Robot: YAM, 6 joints.
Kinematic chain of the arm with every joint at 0, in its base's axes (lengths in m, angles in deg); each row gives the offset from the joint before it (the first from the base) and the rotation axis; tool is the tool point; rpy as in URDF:
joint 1: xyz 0 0 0.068 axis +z
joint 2: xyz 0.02 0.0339 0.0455 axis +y
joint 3: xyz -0.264 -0.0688 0 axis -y
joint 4: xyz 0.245 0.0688 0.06 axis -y
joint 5: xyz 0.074 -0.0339 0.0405 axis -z
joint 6: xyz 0.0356 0 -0.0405 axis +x
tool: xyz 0 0 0 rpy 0 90 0
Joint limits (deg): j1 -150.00..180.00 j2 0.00..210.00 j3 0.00..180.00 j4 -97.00..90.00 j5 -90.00..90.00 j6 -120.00..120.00
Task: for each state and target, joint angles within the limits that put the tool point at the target. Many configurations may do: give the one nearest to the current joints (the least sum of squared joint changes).
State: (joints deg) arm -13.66 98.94 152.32 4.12 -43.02 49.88
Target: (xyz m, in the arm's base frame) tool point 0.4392 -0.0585 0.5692
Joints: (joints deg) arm -9.45 128.99 160.27 11.21 -23.93 49.88
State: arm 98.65 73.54 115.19 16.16 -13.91 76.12
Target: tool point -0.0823 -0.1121 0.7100
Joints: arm 58.14 65.48 147.57 20.40 -17.55 76.12
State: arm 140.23 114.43 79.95 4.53 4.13 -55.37
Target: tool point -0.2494 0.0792 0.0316
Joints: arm 162.54 112.55 39.56 -11.06 1.13 -55.37
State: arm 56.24 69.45 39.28 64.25 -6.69 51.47
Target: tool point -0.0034 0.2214 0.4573
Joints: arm 89.05 64.89 54.52 65.94 -11.49 51.47
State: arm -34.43 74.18 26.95 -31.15 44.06 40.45
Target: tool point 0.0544 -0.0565 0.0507
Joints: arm -29.72 85.05 6.49 -28.20 38.36 40.45
